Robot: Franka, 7 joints.
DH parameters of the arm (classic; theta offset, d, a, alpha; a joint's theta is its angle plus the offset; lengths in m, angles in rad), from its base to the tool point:
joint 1: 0 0.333 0 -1.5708
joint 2: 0 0 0 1.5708
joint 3: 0 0.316 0.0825 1.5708
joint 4: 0 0 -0.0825 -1.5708
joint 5: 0 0.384 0 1.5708
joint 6: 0 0 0.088 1.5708
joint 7: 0 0.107 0 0
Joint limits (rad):
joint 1: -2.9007..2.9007
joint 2: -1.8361..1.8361
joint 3: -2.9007..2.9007
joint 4: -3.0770..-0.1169
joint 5: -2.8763..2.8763
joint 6: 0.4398..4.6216
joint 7: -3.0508..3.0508
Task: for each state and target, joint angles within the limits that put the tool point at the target. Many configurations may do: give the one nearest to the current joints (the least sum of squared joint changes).
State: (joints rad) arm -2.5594 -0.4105 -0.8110 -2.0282 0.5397 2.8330 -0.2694
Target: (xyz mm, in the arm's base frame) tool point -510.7 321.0 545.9
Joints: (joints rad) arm -2.7101 0.0095 -0.9547 -1.9974 0.5371 2.8075 -0.2694
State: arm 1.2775 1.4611 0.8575 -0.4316 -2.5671 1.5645 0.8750
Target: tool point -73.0 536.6 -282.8
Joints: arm 1.4889 1.8361 0.3246 -1.0830 -2.5405 1.9940 0.8750
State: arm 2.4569 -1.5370 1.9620 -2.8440 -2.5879 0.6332 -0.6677
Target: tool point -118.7 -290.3 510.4
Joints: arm 2.6459 -1.5742 1.3097 -2.8696 -2.3845 0.5867 -0.6677
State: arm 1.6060 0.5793 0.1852 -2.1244 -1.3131 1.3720 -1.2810
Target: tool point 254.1 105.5 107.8
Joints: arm 1.2374 0.7367 -0.2739 -2.6228 -1.2158 1.2683 -1.2810
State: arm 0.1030 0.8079 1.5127 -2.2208 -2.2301 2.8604 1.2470
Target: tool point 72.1 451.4 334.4
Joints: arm -0.2317 0.8300 1.4988 -2.3834 -2.2668 3.0121 1.2470
